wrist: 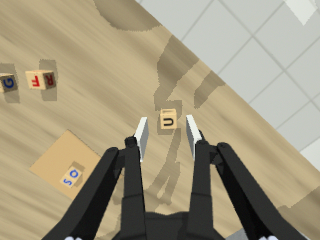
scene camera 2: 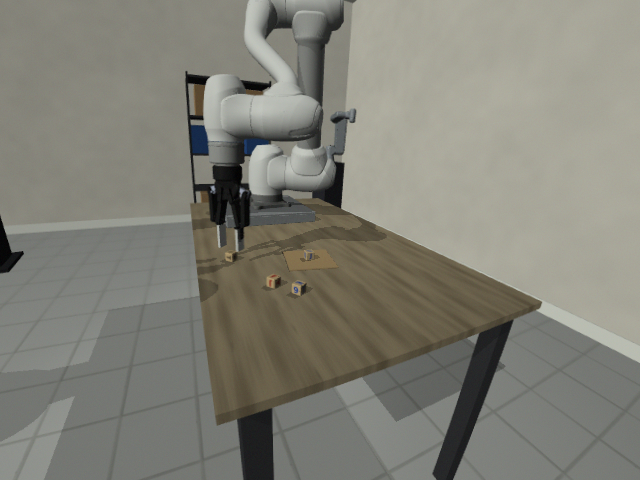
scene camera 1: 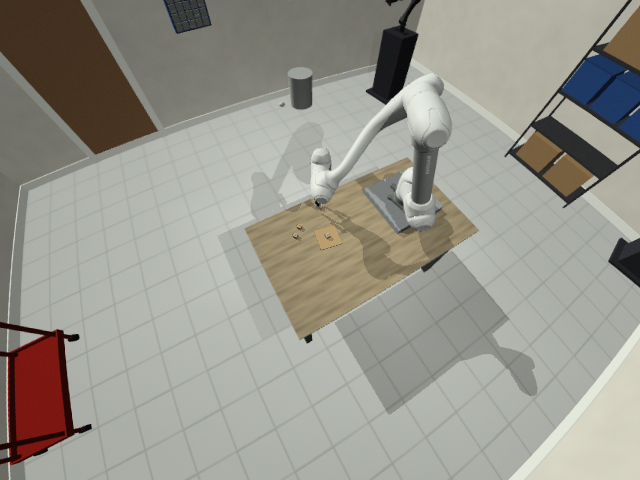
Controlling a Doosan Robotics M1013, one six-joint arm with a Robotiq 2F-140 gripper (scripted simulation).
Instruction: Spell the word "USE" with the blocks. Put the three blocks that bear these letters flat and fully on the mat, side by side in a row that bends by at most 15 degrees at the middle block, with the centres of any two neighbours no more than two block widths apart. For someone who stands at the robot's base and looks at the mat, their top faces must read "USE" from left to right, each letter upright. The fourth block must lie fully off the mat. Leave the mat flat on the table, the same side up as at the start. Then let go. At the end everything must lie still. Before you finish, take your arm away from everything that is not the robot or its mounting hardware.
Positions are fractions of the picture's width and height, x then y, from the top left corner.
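You'd see the gripper (scene camera 2: 0.36, 0.52) here, and the wrist view shows the gripper (wrist: 0.52, 0.52) too. There's also a tan mat (scene camera 2: 0.46, 0.54), and the wrist view has the tan mat (wrist: 0.21, 0.63) in it as well.
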